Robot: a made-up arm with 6 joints.
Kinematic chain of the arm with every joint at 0, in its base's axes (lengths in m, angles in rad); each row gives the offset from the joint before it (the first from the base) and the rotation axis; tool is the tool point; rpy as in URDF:
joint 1: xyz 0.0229 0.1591 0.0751 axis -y
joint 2: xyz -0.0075 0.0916 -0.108 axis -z
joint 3: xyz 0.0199 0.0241 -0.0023 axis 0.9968 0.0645 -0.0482
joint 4: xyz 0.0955 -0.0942 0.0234 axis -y
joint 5: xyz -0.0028 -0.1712 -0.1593 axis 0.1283 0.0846 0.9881
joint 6: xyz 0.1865 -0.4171 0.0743 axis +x
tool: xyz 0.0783 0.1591 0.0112 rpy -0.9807 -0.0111 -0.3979
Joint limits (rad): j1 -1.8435..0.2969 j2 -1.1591..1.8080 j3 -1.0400..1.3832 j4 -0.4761..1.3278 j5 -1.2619..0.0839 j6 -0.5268..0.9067
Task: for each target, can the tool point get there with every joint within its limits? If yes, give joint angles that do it. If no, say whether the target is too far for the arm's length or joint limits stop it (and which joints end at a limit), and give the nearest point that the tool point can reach.
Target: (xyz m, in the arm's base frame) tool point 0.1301 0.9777 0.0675
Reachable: no: joint limits stop it (at a limit: joint 2, joint 3, joint 5) | nearest point 0.4953 0.5866 0.0416 | short by 0.536 m
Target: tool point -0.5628 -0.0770 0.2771
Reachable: yes | joints -1.3112 0.8288 0.7106 1.1871 -0.8064 0.6435
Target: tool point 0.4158 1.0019 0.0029
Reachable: no: joint limits stop it (at a limit: joint 2, joint 3, joint 5, joint 6) | nearest point 0.4979 0.5941 -0.0122 | short by 0.416 m
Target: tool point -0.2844 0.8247 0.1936
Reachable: no: joint limits stop it (at a limit: joint 2, joint 5, joint 6) | nearest point -0.4429 0.5070 0.2547 | short by 0.360 m
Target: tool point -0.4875 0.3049 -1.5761
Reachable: no: too far | nearest point -0.2137 0.2762 -0.6904 | short by 0.927 m
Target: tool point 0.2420 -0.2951 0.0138
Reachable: yes | joints -1.1173 0.1689 -0.2579 0.8558 -0.3164 0.1841
